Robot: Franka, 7 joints.
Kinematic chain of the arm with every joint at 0, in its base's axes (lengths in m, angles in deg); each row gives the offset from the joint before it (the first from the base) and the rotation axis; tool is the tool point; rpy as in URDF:
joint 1: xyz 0 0 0.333 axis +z
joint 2: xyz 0 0 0 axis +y
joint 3: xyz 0 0 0.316 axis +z
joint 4: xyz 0.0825 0 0 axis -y
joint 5: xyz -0.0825 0 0.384 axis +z
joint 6: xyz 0 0 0 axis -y
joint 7: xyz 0.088 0 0 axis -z
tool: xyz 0 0 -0.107 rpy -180 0 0
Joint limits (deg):
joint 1: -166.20..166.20
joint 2: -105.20..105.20
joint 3: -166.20..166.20
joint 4: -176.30..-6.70
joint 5: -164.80..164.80
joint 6: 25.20..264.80
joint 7: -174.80..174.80
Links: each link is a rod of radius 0.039 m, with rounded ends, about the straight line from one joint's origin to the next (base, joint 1, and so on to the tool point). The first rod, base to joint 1, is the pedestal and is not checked.
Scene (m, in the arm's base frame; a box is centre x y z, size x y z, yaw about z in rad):
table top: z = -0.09
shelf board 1: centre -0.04 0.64 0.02 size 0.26 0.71 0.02 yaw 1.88
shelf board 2: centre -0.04 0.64 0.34 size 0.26 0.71 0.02 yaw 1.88
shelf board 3: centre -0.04 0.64 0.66 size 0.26 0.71 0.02 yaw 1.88
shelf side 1: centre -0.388 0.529 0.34 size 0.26 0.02 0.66 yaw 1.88
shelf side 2: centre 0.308 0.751 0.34 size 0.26 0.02 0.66 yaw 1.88
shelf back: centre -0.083 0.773 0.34 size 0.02 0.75 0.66 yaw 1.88
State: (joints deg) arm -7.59 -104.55 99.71 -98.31 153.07 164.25 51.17
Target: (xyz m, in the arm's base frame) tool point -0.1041 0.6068 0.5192
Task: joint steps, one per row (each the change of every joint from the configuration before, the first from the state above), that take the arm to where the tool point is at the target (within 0.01 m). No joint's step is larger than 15 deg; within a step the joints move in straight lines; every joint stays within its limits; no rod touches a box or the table.
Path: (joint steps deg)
1: 10.25 5.64 6.36 -14.52 3.56 10.55 0.00
2: 10.25 5.64 6.35 -14.51 3.56 10.55 0.00
3: 10.25 5.63 6.36 -14.52 3.56 10.56 0.00
4: -4.83 -2.97 -12.20 1.88 -2.35 -2.36 0.00
5: -4.83 -2.97 -12.20 1.88 -2.35 -2.35 0.00
6: -4.83 -2.98 -12.20 1.88 -2.35 -2.35 0.00
7: -4.83 -2.97 -12.20 1.87 -2.35 -2.36 0.00
8: -6.26 3.05 1.41 11.36 -1.17 -6.97 0.00
9: -6.26 3.06 1.41 11.35 -1.16 -6.97 0.00
10: -6.26 3.05 1.41 11.35 -1.17 -6.97 0.00

